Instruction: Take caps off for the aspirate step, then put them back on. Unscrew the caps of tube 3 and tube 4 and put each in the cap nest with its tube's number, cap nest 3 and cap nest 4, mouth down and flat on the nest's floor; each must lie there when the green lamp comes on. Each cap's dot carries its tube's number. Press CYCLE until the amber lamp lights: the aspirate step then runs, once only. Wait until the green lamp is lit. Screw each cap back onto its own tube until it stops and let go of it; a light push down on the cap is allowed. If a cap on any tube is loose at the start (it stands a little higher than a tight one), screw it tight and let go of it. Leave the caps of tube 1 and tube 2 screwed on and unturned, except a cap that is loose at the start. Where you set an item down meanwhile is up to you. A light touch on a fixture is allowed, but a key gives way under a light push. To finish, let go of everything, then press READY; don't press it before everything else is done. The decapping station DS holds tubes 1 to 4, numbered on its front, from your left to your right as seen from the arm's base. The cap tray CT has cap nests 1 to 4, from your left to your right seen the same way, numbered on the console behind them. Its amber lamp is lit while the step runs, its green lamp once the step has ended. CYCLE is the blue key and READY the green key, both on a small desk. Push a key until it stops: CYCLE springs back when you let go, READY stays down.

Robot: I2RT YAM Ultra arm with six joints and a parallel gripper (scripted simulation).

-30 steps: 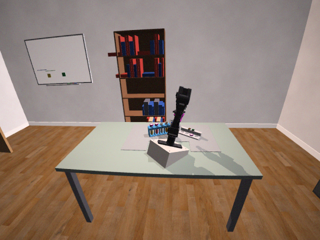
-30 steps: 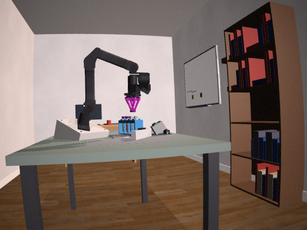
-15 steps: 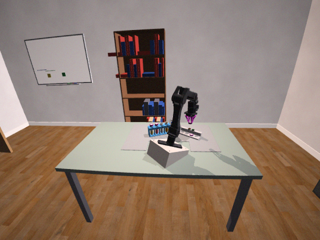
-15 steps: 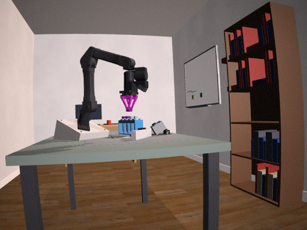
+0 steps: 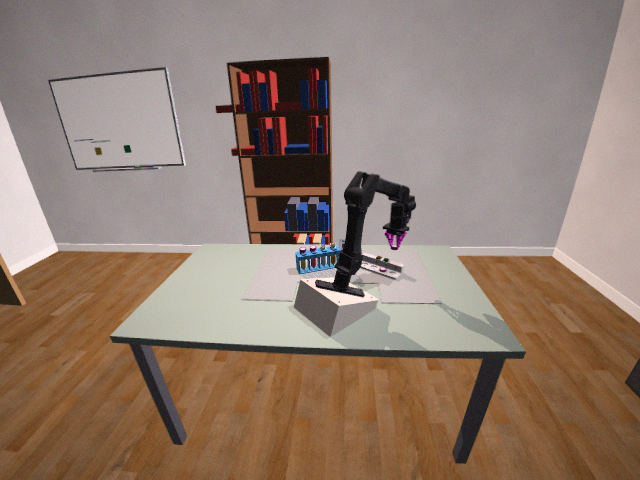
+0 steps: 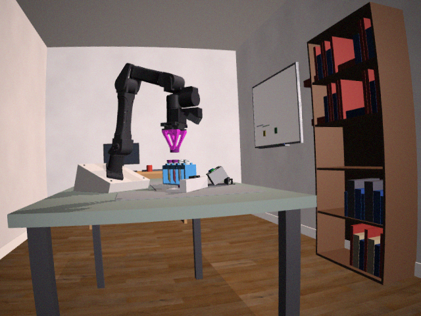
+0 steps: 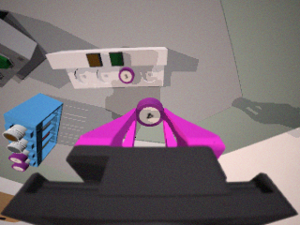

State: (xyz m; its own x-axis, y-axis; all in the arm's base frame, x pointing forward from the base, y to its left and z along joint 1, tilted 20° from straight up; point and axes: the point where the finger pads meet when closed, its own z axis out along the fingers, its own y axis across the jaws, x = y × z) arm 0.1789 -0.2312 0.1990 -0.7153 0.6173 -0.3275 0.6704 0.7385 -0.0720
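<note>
The green ready key lies 21 cm ahead of my hand, 16 cm to the left of it and 9 cm below it. Also, from my hand: purple cap (1 cm below); then grey key desk (24 cm ahead, 18 cm to the left, 11 cm below); then blue cycle key (22 cm ahead, 20 cm to the left, 9 cm below).
</note>
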